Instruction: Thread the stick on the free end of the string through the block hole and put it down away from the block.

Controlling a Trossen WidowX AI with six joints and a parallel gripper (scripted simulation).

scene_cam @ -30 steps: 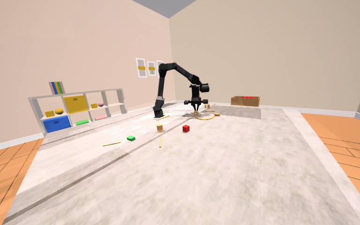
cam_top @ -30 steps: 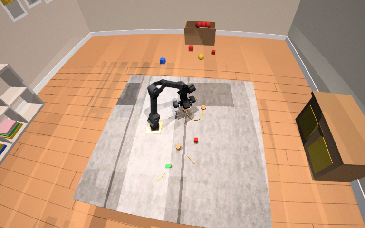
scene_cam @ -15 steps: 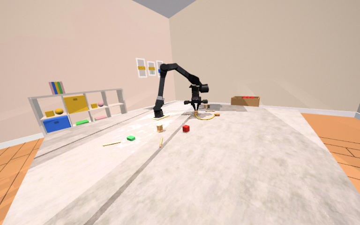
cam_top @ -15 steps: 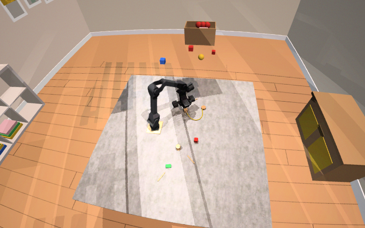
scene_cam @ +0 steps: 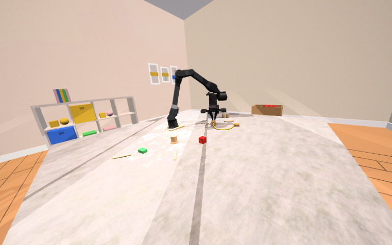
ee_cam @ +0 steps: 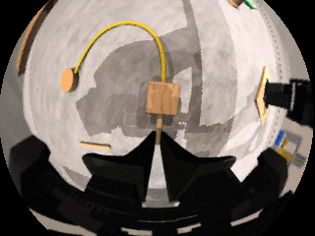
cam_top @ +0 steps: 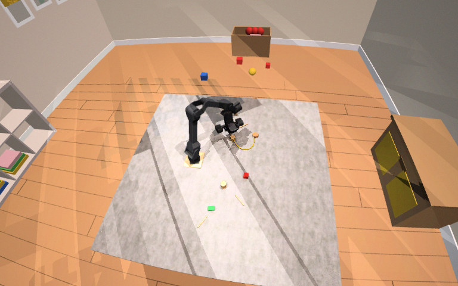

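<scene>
My gripper tip is 4 cm to the left of the small wooden block, 1 cm below it and 1 cm short of it. Round my gripper tip: round wooden button: 17 cm ahead, 2 cm to the right; then red cube: 34 cm to the right, 7 cm ahead; then loose stick: 11 cm ahead, 8 cm to the left, 1 cm below.
</scene>
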